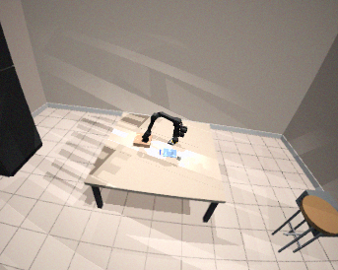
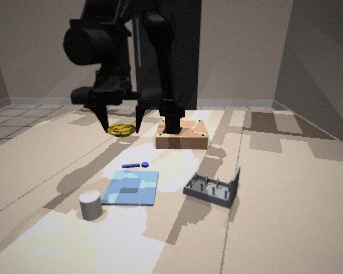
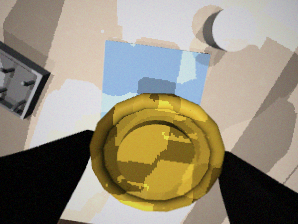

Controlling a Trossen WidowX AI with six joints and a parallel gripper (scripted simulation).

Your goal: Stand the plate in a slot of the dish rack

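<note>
Right now my gripper tip is 5 cm past the grey dish rack, 21 cm to the right of it and 15 cm above it. From my gripper tip the other things lie so: blue mat (3 cm behind, 17 cm below); then grey cup (9 cm ahead, 5 cm to the right, 15 cm below); then yellow plate (1 cm above).
</note>
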